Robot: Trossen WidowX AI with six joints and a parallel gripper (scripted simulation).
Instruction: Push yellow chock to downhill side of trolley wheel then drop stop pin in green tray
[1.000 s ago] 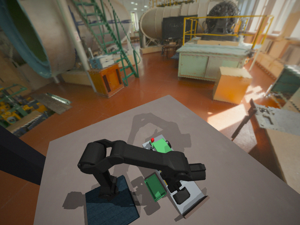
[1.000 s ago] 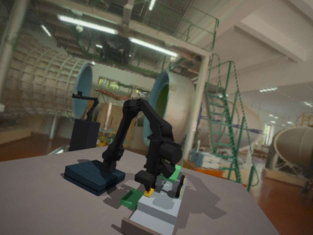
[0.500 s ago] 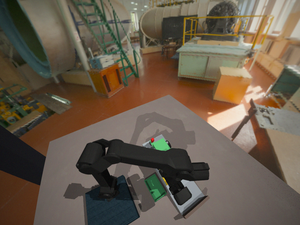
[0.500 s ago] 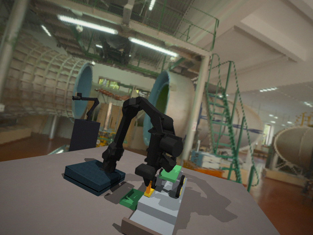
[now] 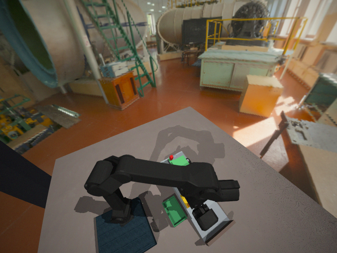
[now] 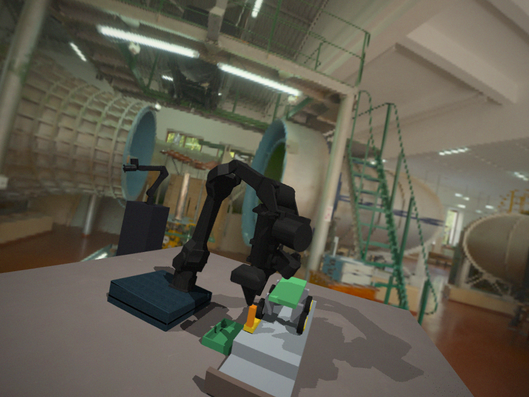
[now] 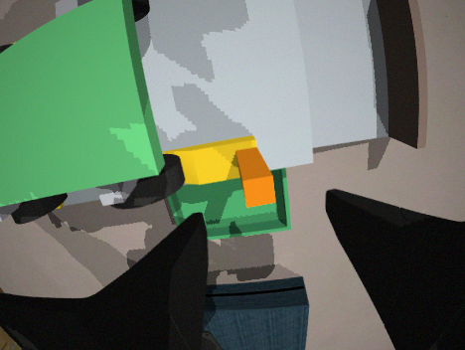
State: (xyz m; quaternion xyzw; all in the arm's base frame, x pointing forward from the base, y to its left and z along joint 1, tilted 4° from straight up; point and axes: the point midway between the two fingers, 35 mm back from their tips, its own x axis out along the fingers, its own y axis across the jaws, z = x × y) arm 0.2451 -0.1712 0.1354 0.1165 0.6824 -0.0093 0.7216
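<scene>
Now: the red-headed stop pin 8 cm ahead of my gripper tip, 22 cm to the left of it and 1 cm below it. The rest, counted from my gripper tip: grey ramp (8 cm ahead, 11 cm to the left, 9 cm below); then trolley (8 cm ahead, 11 cm to the left, 3 cm below); then yellow chock (1 cm ahead, 3 cm to the left, 6 cm below).
</scene>
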